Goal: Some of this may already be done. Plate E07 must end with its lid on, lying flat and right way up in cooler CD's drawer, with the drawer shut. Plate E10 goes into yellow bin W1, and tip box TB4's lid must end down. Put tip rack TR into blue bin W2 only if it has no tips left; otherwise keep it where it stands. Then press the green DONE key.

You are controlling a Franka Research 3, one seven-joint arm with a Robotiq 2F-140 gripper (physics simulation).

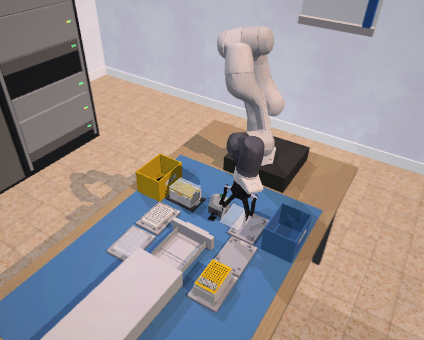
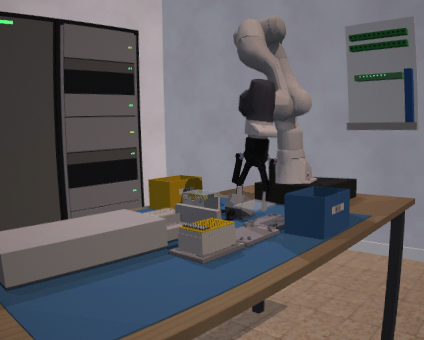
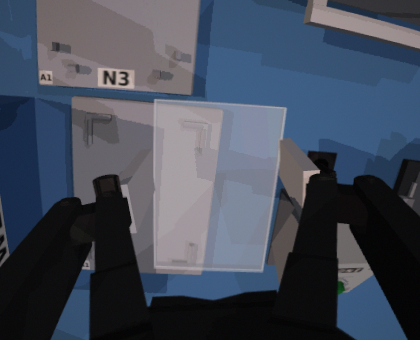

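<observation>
My gripper [image 1: 236,215] [image 2: 251,201] [image 3: 216,162] is shut on a clear, flat lid [image 1: 232,215] [image 2: 244,208] [image 3: 240,185], held level above the mat and partly over a grey nest [image 1: 259,231] [image 3: 112,165]. The cooler [image 1: 117,300] [image 2: 85,242] has its drawer [image 1: 194,233] [image 2: 197,210] open. A white welled plate [image 1: 159,216] and a paler plate [image 1: 131,241] lie beside it. A tip box [image 1: 185,195] with yellow tips under a clear cover stands by the yellow bin [image 1: 149,185] [image 2: 162,194]. A yellow-topped tip rack [image 1: 214,277] [image 2: 207,239] stands at the front; plate labels are unreadable.
The blue bin [image 1: 282,240] [image 2: 312,215] stands right of the gripper. Nest N3 [image 1: 237,256] [image 3: 120,30] lies between the held lid and the yellow-topped rack. A grey key box [image 1: 215,204] [image 3: 352,257] with a green key [image 3: 341,288] stands close beside the gripper's finger.
</observation>
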